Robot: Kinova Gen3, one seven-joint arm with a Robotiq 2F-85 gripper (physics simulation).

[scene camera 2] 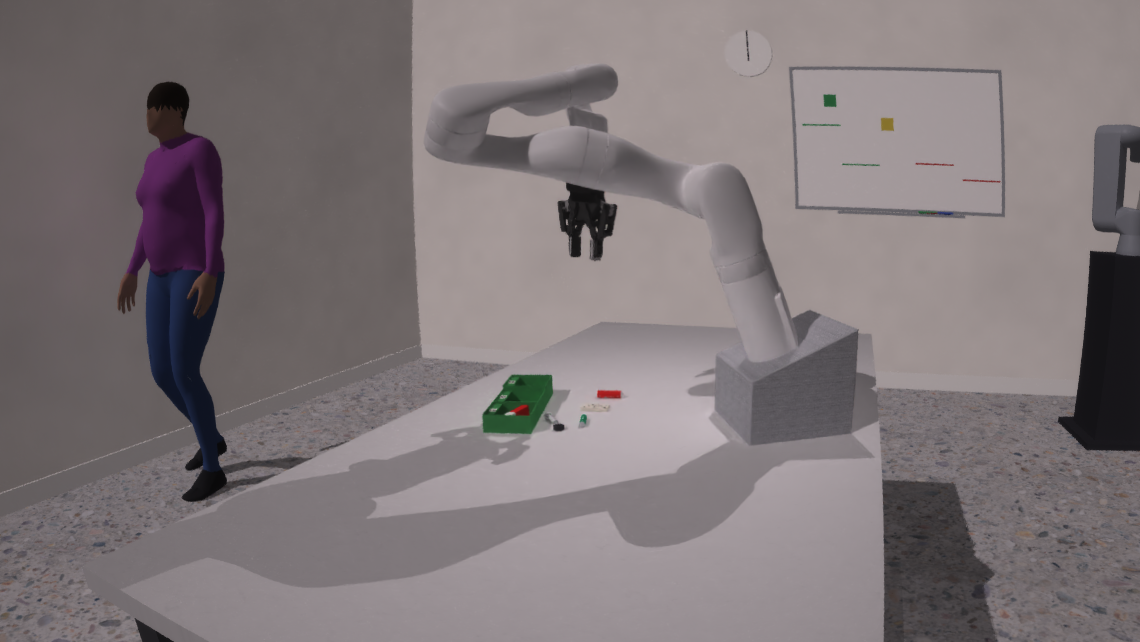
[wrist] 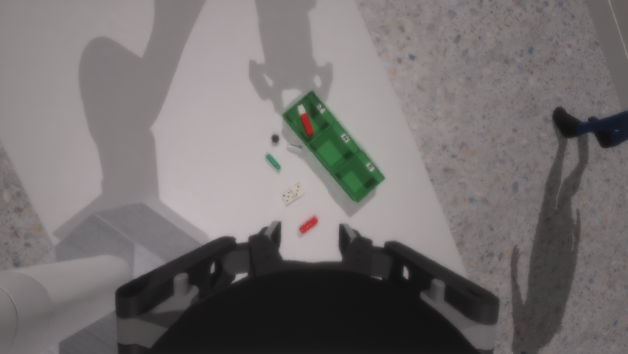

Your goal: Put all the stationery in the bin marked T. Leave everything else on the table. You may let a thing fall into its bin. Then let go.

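Seen in the pictures: gripper, fingertip midpoint: [scene camera 2: 585, 258] [wrist: 310, 233]; arm's base, link origin: [scene camera 2: 772, 349] [wrist: 98, 285].
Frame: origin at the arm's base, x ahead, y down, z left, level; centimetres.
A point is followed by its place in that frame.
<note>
A red block with a white end [scene camera 2: 520, 410] @(x 42.5, y 10.5, z 10.1 cm) [wrist: 306, 124] @(x 42.8, y 10.4, z 9.5 cm) lies in the T compartment, at one end of the green three-part bin tray [scene camera 2: 508, 423] @(x 42.8, y 11.6, z 14.4 cm) [wrist: 371, 190] @(x 48.8, y 9.6, z -9.9 cm). My gripper [scene camera 2: 584, 248] @(x 34.7, y -14.6, z -3.9 cm) [wrist: 310, 233] @(x 34.7, y -14.6, z -3.9 cm) is partly open and empty, high above the table. On the table beside the tray lie a small red bar [scene camera 2: 608, 393] @(x 32.7, y 12.3, z -10.2 cm) [wrist: 308, 225] @(x 32.8, y 12.0, z -10.7 cm), a cream domino [scene camera 2: 595, 407] @(x 32.6, y 12.7, z -1.7 cm) [wrist: 292, 194] @(x 32.8, y 12.7, z -2.8 cm), a small green bar [scene camera 2: 583, 419] @(x 32.1, y 12.3, z 6.7 cm) [wrist: 273, 162] @(x 32.5, y 12.4, z 5.6 cm), a black nut [scene camera 2: 558, 427] @(x 35.1, y 12.7, z 11.0 cm) [wrist: 275, 138] @(x 35.4, y 12.5, z 10.2 cm) and a small grey piece [scene camera 2: 549, 417] @(x 38.6, y 12.6, z 6.4 cm) [wrist: 294, 148] @(x 38.1, y 12.5, z 6.3 cm) close to the tray wall. In the wrist view, the red bar appears between the fingertips, far below.
The robot's grey base block [scene camera 2: 801, 398] @(x -5.6, y 6.2, z 7.7 cm) [wrist: 100, 235] @(x 2.4, y 2.0, z 7.2 cm) stands on the table [scene camera 2: 717, 574] @(x 1.1, y 13.3, z 52.7 cm). A person in a purple top [scene camera 2: 181, 199] stands on the floor beyond the table's left side. Another robot arm on a black stand [scene camera 2: 1108, 350] is at the far right.
</note>
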